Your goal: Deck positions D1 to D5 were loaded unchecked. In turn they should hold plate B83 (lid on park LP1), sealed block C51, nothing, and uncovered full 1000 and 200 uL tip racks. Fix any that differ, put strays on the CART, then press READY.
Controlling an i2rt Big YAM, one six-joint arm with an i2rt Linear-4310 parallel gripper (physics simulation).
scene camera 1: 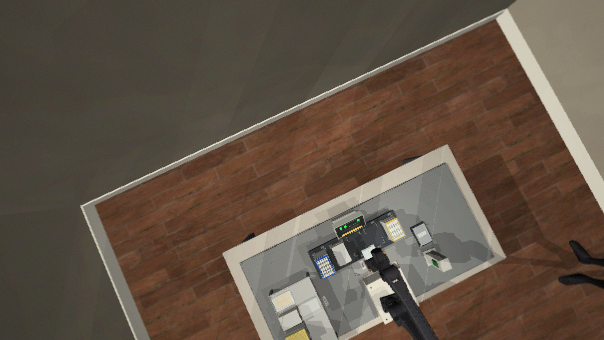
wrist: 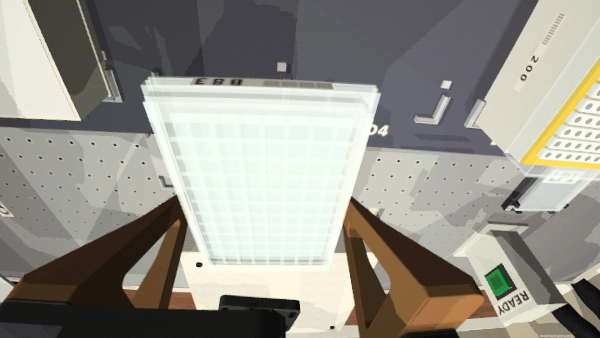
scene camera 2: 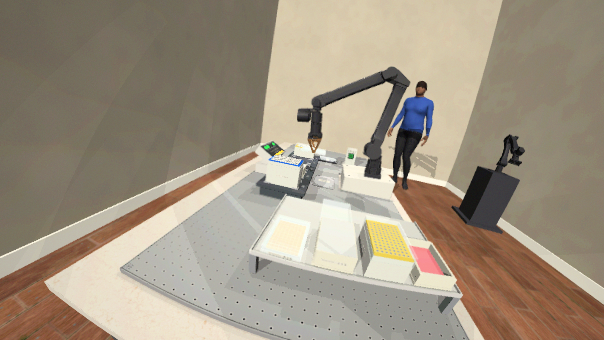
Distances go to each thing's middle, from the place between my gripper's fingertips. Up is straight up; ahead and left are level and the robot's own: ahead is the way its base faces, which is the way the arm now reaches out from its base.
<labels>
Right now the clear well plate (wrist: 264, 169) is right at my hand. Also, from my hand: READY button box (wrist: 497, 280) (420 mm to the right, 170 mm behind, 70 mm below); pink trough (scene camera 2: 430, 271) (560 mm to the left, 450 mm behind, 60 mm below).
</labels>
